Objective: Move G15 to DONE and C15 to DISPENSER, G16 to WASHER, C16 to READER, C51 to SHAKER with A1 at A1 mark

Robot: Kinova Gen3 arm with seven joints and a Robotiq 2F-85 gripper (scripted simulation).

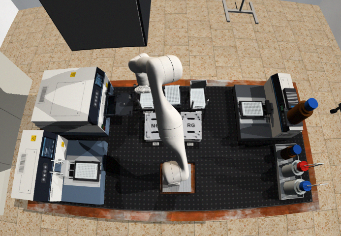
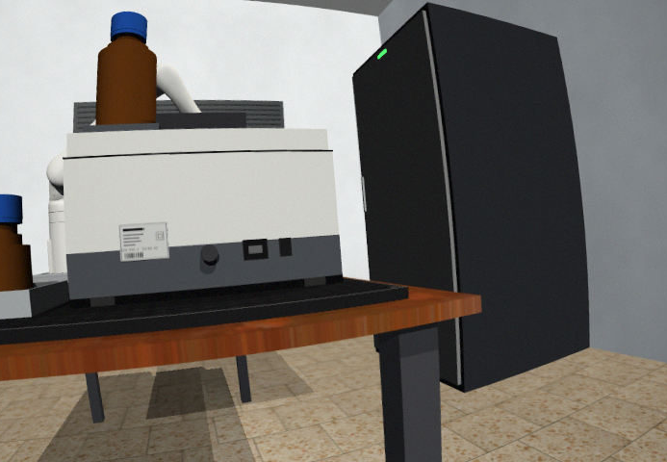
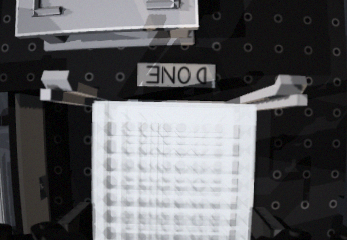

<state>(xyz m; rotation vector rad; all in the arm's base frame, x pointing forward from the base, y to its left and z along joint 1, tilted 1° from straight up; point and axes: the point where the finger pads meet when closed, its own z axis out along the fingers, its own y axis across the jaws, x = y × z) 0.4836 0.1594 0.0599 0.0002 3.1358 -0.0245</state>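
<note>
The DONE label is 9 cm behind my hand and 8 cm below it. From my hand the other things lie so: N6 nest label (29 cm behind, 8 cm below, 5 cm to the right).
</note>
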